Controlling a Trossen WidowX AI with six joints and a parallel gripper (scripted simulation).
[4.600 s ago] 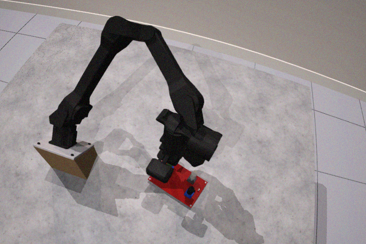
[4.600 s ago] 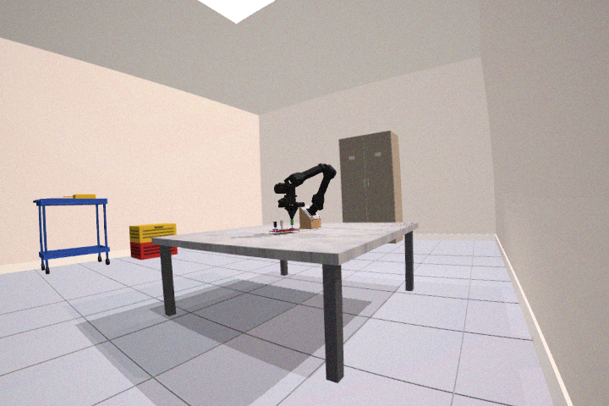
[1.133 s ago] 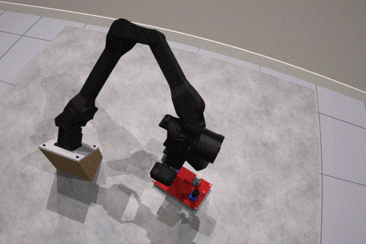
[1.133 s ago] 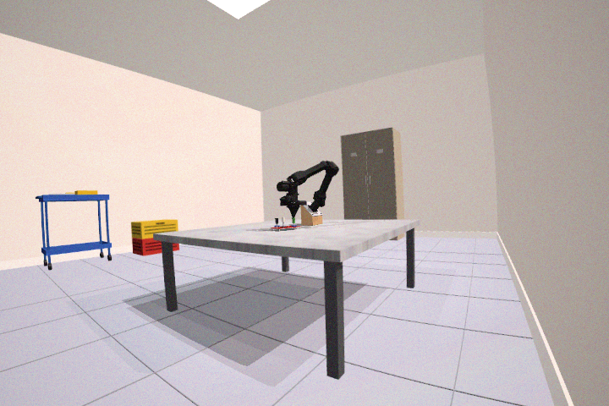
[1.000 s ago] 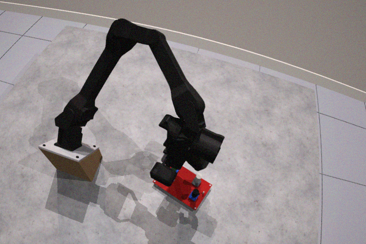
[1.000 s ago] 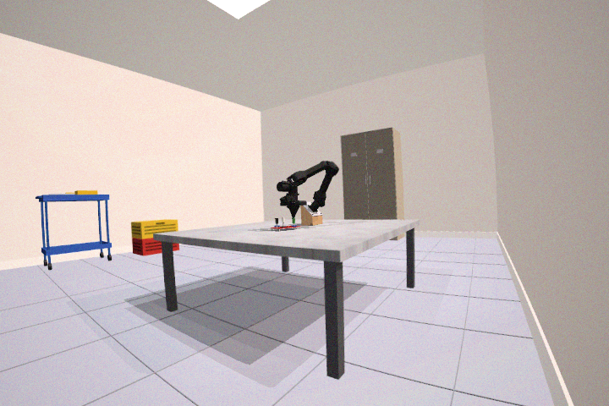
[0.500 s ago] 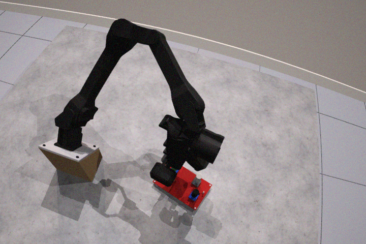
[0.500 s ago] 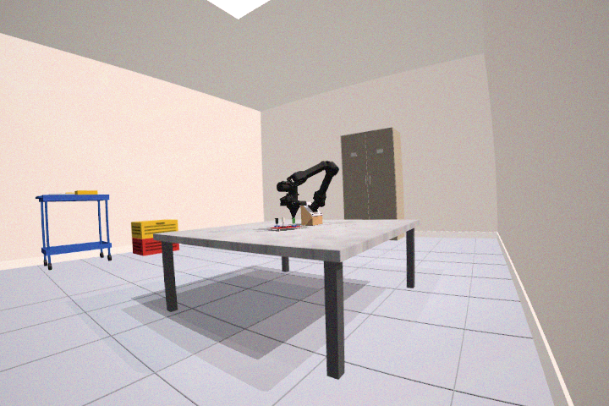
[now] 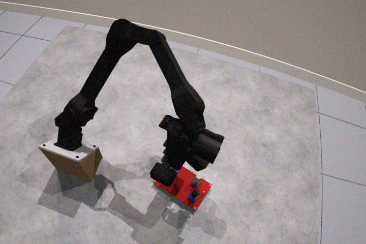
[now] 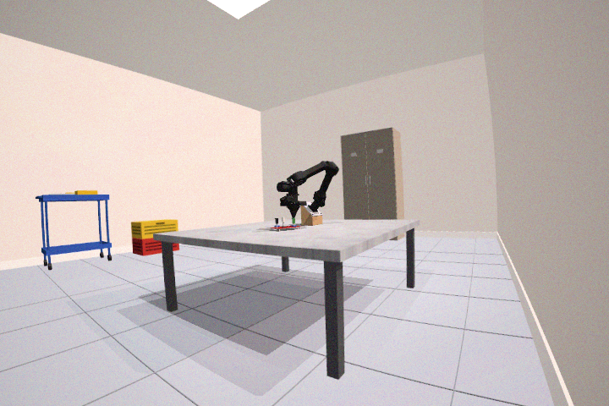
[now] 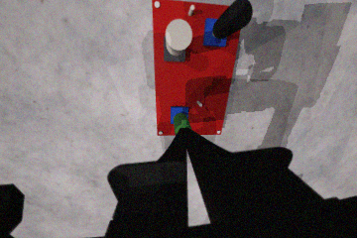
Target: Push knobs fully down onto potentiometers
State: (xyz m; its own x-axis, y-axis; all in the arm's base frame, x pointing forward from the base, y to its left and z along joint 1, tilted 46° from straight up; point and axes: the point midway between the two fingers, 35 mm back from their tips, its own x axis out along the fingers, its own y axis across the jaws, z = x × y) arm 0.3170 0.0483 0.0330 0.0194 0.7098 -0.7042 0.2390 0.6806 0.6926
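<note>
My gripper tip is 1 cm above the green knob. The rest, counted from my gripper tip: black knob: 8 cm ahead, 7 cm to the right, 1 cm below.
</note>
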